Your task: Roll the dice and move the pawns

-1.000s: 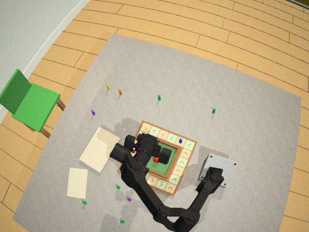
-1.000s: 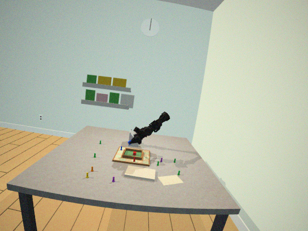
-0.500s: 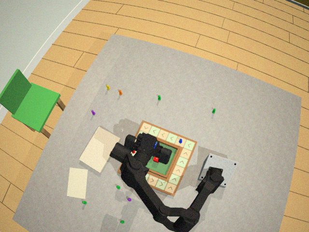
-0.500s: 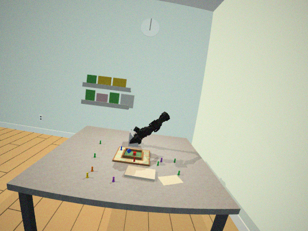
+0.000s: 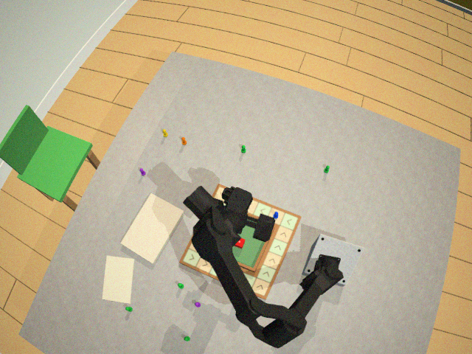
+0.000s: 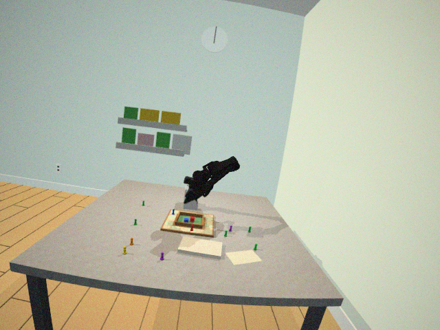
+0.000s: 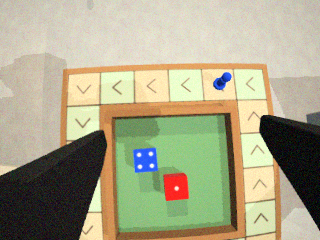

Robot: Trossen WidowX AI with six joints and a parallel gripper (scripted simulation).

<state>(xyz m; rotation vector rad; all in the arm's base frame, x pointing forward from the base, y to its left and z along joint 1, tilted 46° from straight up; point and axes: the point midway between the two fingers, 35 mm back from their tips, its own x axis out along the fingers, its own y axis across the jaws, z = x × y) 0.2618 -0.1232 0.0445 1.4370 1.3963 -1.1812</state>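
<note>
My gripper tip is now 120 mm short of the red pawn, 110 mm above it and 50 mm to the right of it. Also, from my gripper tip: blue die 120 mm below, 30 mm ahead, 20 mm to the left; then green tray 130 mm below, 40 mm to the left; then blue pawn 110 mm below, 80 mm behind, 60 mm to the right.
</note>
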